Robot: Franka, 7 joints.
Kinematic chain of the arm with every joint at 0, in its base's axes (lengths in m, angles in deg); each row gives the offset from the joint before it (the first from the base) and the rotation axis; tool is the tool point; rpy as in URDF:
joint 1: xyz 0 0 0.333 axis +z
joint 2: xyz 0 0 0 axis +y
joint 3: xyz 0 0 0.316 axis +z
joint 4: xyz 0.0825 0 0 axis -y
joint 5: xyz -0.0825 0 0.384 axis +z
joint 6: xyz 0 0 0 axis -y
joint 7: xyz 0.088 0 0 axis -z
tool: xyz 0 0 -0.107 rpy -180 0 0
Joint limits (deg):
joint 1: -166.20..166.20
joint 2: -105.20..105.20
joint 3: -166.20..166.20
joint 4: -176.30..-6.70
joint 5: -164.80..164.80
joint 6: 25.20..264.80
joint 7: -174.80..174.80
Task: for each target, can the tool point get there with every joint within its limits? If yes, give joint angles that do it. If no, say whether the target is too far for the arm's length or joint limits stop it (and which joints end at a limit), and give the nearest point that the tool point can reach.
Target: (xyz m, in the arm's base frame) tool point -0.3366 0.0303 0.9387
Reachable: yes | joints 73.95 -52.96 32.24 -77.30 26.05 95.19 135.08
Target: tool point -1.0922 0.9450 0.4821
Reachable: no: too far | nearest point -0.6453 0.5584 0.4211 | short by 0.594 m
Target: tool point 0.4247 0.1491 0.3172
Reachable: yes | joints -53.83 33.87 90.33 -130.47 113.51 210.73 -21.81
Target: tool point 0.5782 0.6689 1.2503
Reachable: no: too far | nearest point 0.3893 0.4504 0.9507 | short by 0.416 m
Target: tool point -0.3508 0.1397 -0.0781
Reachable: yes | joints -81.65 -84.61 -133.92 -112.89 -53.00 93.56 142.46
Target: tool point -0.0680 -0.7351 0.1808
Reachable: yes | joints 56.62 -82.07 -141.02 -52.13 72.39 76.33 67.90
